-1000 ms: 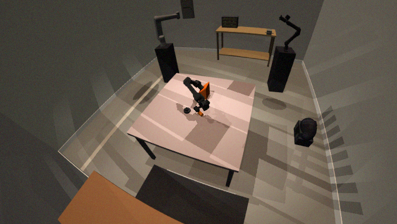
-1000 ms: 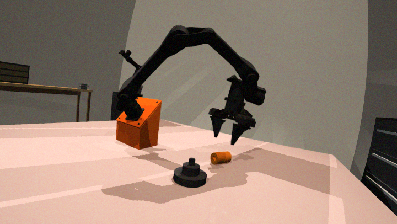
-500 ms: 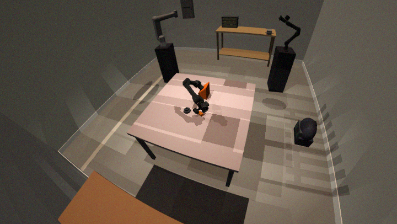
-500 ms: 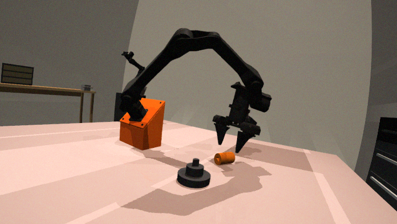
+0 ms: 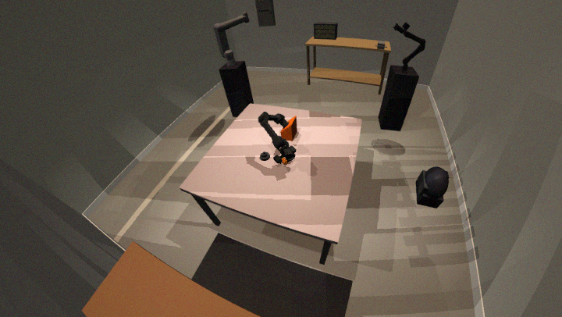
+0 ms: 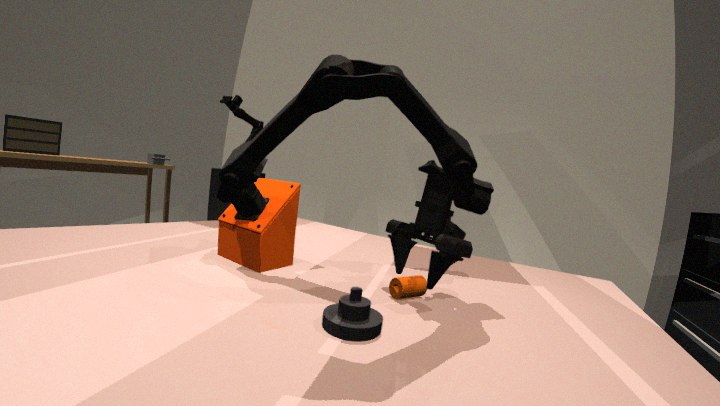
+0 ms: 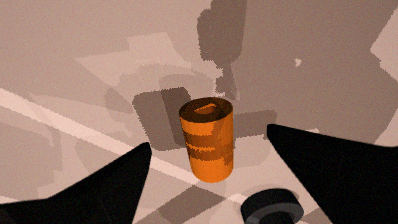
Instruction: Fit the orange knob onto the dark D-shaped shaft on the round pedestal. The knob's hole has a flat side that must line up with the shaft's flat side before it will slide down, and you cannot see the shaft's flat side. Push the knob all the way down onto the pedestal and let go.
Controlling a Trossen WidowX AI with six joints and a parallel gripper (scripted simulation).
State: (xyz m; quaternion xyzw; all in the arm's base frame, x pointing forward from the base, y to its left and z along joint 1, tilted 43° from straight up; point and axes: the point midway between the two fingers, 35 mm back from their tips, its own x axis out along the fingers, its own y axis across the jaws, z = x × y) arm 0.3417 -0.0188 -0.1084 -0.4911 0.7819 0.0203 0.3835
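Right now the orange knob is 1 cm to the right of my gripper tip, 1 cm below it and 1 cm behind it. Also, from my gripper tip: dark round pedestal (18 cm to the right, 4 cm behind).
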